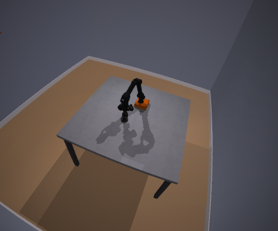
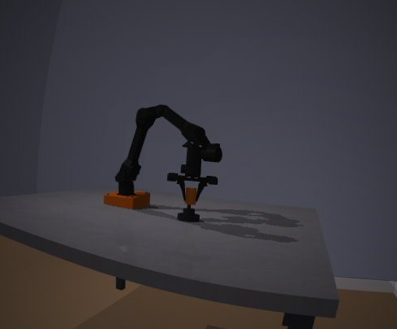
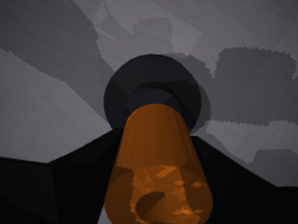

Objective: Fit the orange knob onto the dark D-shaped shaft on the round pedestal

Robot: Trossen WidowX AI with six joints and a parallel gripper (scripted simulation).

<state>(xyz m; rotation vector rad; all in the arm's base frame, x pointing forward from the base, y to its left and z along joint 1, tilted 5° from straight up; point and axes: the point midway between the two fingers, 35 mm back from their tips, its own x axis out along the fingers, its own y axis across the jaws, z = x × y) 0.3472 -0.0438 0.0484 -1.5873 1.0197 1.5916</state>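
The orange knob is 20 mm above my gripper tip. The rest, counted from my gripper tip: dark round pedestal: 40 mm below.
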